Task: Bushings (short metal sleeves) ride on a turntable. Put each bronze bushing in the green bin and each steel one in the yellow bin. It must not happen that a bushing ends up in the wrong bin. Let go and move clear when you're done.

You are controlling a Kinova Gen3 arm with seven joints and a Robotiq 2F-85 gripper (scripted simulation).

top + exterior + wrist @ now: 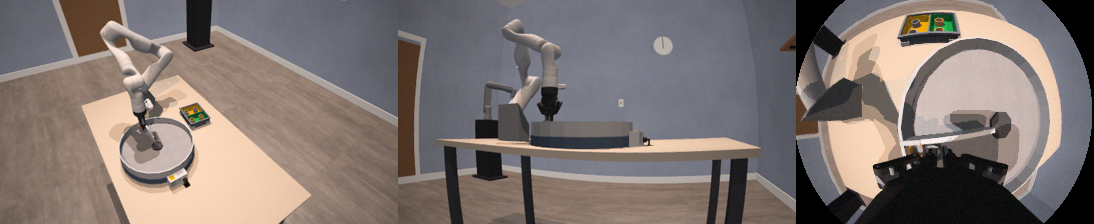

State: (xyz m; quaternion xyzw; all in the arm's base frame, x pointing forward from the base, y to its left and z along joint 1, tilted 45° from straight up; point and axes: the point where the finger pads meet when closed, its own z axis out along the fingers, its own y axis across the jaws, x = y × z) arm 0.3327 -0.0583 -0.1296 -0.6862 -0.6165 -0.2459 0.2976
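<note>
My gripper is now 370 mm to the right of the bin and 80 mm above it. The rest, counted from my hand: grey turntable (140 mm ahead, 20 mm to the left, 50 mm below).
</note>
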